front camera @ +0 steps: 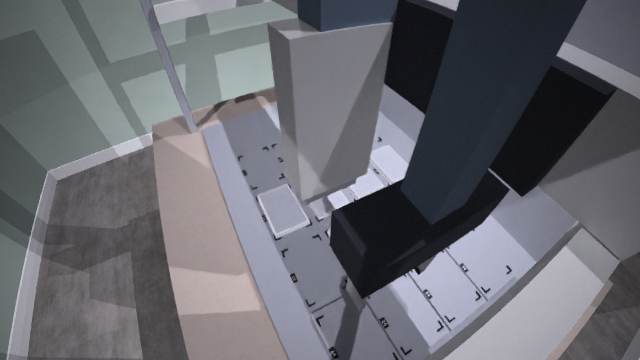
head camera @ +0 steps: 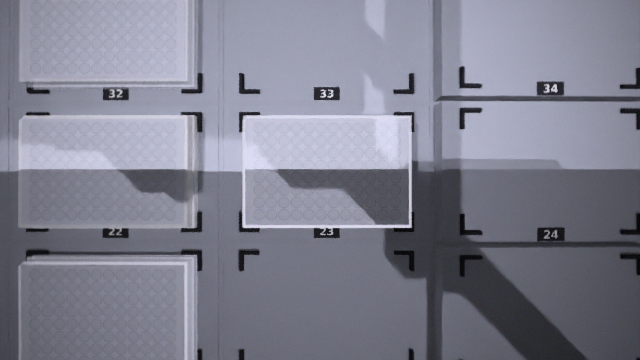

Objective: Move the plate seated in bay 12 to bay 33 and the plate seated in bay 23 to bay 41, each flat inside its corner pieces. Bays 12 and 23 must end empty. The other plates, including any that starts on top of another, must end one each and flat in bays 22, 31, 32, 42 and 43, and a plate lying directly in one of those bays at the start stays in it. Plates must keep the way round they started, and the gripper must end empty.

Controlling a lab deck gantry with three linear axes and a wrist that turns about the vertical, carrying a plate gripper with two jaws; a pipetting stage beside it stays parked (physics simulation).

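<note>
The bay 12 plate lies flat in its bay. The bay 23 plate lies flat inside its corner pieces; my hand hides most of it in the front view. The visible part of bay 33 is bare. My gripper hangs high around bay 23 in the front view, its left jaw partly visible and its right jaw mostly hidden. It is open, with no plate between the jaws. Plates lie in bay 22 and bay 32. Bay 41 does not show clearly.
The parked pipetting stage hides the back of the deck in the front view. Another plate lies in bay 42. My dark hand body hides bay 43. Bays 24 and 34 are bare where seen.
</note>
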